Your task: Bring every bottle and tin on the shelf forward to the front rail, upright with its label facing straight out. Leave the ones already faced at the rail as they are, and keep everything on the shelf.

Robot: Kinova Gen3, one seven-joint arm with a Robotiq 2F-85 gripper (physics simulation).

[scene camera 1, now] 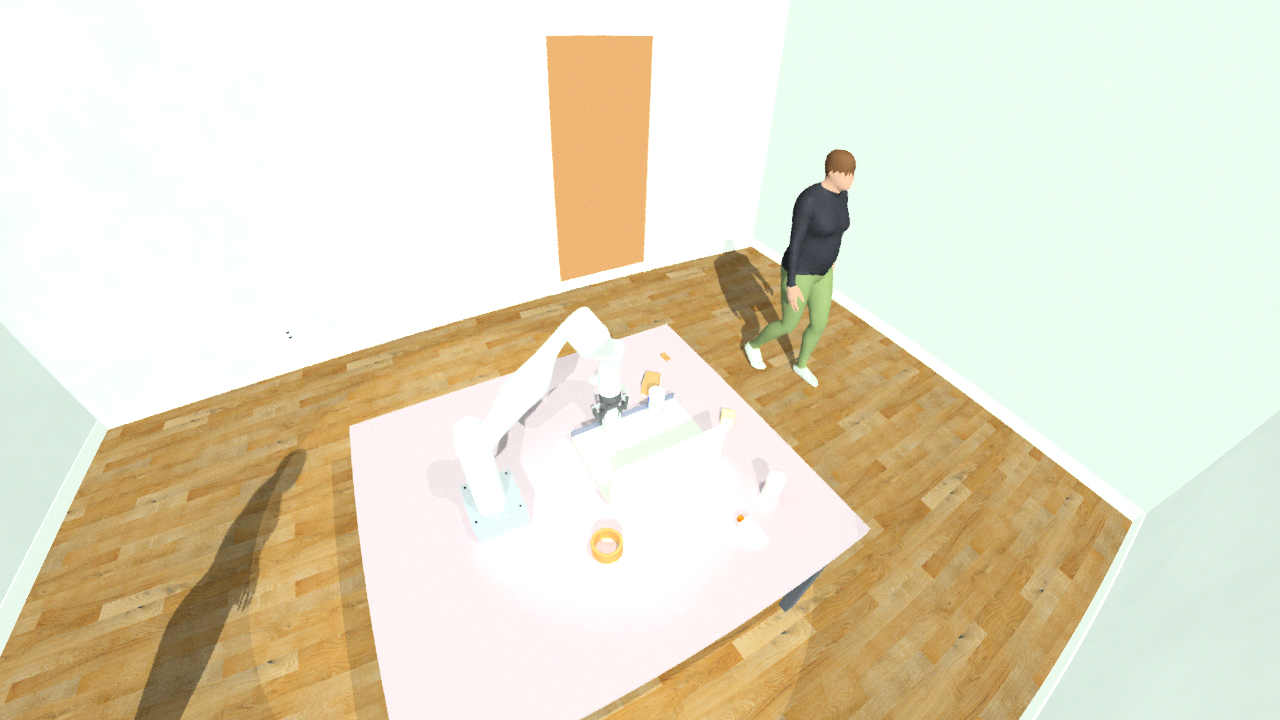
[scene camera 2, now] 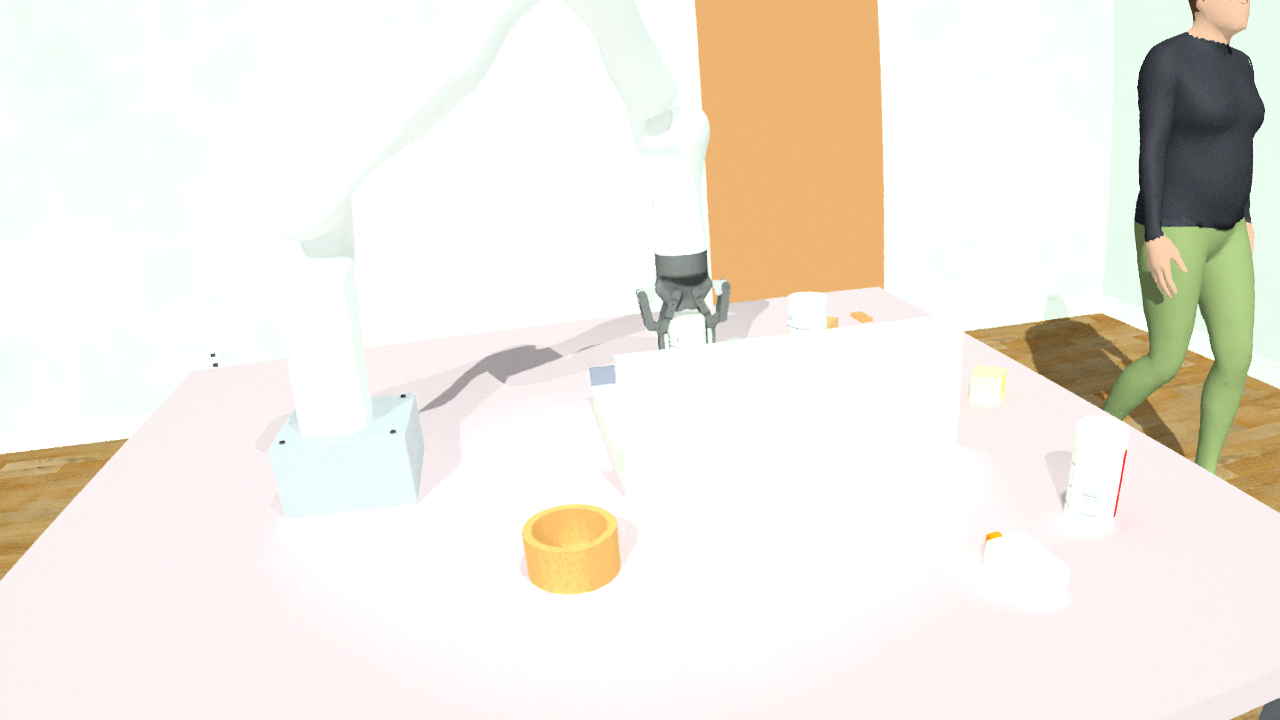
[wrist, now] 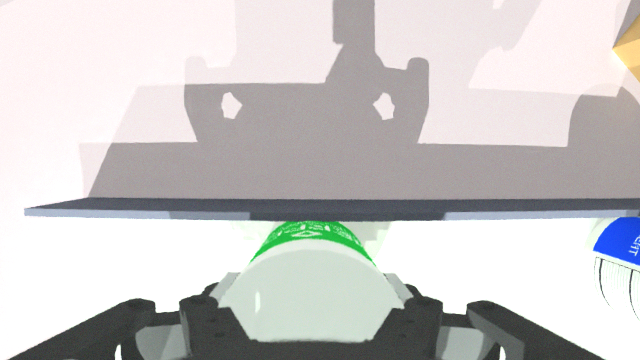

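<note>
My gripper is shut on a white tin with a green label, near the left end of the shelf. The green-labelled tin looks upright; its label faces the front rail. The rail hides its lower part in the wrist view, so I cannot tell whether it rests on the shelf floor. A blue-labelled tin stands close behind the rail toward the right end. The shelf's tall back panel hides the shelf floor in scene camera 2.
On the table are an orange ring-shaped bowl, a white cylinder, a white object, a yellow block and an orange block beyond the rail. A person is beyond the table.
</note>
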